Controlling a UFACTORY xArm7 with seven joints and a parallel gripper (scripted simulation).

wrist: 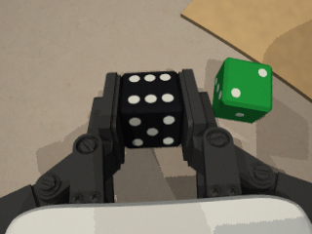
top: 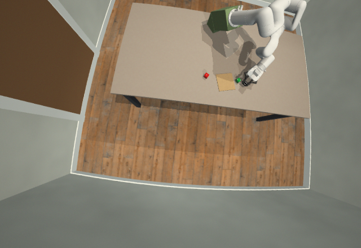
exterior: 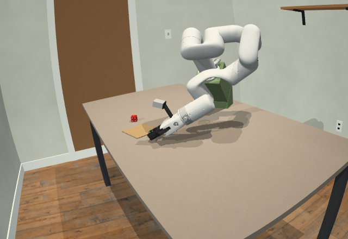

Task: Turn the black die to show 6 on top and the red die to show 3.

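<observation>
Right now my hand is 10 mm past the green die, 60 mm to the left of it and 20 mm above it. Round my hand: tan mat (20 mm ahead, 160 mm to the right, 30 mm below); black die (right at my hand); red die (10 mm ahead, 320 mm to the right, 20 mm below).
</observation>
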